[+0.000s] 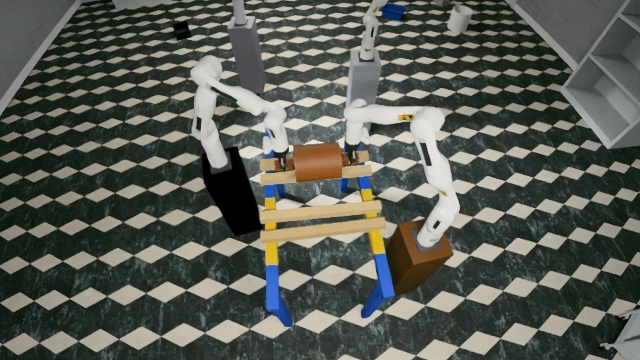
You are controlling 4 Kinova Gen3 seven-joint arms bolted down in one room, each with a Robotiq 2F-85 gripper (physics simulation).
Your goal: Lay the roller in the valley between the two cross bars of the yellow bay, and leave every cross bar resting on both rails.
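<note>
The brown roller lies crosswise at the rear bars, its body overlapping the middle of the second bar. Whether it touches that bar is unclear. The left-hand arm's gripper is at the roller's left end. The right-hand arm's gripper is at its right end. Both seem closed around the end shafts, but the fingers are small and partly hidden. In the yellow bay, the rear cross bar and front cross bar each span both rails, with a gap between them. The yellow rail parts show beside them.
The rearmost bar is partly hidden by the roller. Blue rail ends stand in front. A black pedestal is left, a brown pedestal right. Two grey pedestals carry the rear arms, whose grippers do not show.
</note>
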